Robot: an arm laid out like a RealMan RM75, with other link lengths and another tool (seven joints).
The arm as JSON. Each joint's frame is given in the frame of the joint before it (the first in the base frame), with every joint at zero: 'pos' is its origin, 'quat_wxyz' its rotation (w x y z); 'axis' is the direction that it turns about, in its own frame. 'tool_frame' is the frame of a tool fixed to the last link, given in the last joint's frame.
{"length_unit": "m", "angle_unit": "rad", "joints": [
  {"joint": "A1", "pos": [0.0, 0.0, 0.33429], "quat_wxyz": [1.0, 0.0, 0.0, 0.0], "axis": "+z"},
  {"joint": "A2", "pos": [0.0, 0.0, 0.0], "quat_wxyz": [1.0, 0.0, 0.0, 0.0], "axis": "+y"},
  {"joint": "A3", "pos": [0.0, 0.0, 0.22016], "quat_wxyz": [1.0, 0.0, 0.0, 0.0], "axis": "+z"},
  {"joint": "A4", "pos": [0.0, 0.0, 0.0], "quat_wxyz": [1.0, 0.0, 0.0, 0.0], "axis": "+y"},
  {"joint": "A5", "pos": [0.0, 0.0, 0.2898], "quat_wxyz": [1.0, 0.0, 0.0, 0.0], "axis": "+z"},
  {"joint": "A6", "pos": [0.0, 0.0, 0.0], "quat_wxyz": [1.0, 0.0, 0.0, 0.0], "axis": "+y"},
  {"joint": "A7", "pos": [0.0, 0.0, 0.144], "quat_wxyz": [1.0, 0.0, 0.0, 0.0], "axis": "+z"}
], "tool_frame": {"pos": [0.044, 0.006, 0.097], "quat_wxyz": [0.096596, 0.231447, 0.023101, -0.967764]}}
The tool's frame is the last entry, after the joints.
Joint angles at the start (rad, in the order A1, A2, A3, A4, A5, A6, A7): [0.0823, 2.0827, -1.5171, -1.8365, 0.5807, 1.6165, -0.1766]
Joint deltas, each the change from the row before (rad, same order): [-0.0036, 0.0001, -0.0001, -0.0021, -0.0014, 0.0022, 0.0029]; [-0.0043, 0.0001, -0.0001, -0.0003, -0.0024, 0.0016, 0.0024]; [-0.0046, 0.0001, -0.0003, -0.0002, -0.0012, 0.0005, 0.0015]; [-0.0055, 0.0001, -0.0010, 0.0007, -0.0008, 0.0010, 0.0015]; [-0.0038, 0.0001, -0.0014, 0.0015, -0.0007, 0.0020, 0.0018]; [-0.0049, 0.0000, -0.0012, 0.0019, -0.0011, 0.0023, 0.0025]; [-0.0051, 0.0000, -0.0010, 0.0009, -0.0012, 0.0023, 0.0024]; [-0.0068, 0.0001, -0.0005, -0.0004, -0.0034, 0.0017, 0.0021]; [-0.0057, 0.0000, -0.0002, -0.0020, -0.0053, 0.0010, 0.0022]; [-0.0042, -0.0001, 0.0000, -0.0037, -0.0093, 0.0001, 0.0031]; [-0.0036, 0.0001, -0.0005, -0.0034, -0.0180, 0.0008, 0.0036]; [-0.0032, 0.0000, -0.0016, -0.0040, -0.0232, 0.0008, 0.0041]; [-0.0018, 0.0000, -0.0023, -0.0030, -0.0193, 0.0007, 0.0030]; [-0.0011, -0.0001, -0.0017, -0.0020, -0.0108, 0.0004, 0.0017]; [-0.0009, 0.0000, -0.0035, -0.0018, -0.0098, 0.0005, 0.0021]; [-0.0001, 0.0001, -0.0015, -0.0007, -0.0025, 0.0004, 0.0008]
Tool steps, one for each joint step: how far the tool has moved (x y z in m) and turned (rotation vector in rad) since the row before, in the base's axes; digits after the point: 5 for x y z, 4 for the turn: [0.00081, -0.00110, 0.00036, 0.0007, -0.0009, -0.0055]; [0.00166, -0.00128, 0.00023, 0.0004, -0.0019, -0.0073]; [0.00148, -0.00116, 0.00004, 0.0004, -0.0008, -0.0060]; [0.00182, -0.00170, -0.00031, -0.0012, -0.0005, -0.0075]; [0.00145, -0.00171, -0.00053, -0.0027, -0.0005, -0.0071]; [0.00198, -0.00206, -0.00047, -0.0026, -0.0009, -0.0094]; [0.00183, -0.00197, -0.00026, -0.0019, -0.0010, -0.0088]; [0.00248, -0.00195, 0.00027, 0.0001, -0.0030, -0.0094]; [0.00218, -0.00124, 0.00081, 0.0022, -0.0048, -0.0071]; [0.00214, -0.00032, 0.00158, 0.0054, -0.0085, -0.0053]; [0.00366, -0.00020, 0.00243, 0.0066, -0.0166, -0.0070]; [0.00426, -0.00002, 0.00298, 0.0075, -0.0215, -0.0068]; [0.00321, 0.00003, 0.00228, 0.0051, -0.0180, -0.0043]; [0.00169, -0.00001, 0.00127, 0.0027, -0.0102, -0.0020]; [0.00119, -0.00022, 0.00065, 0.0010, -0.0091, -0.0013]; [0.00009, -0.00012, 0.00002, -0.0002, -0.0022, -0.0001]
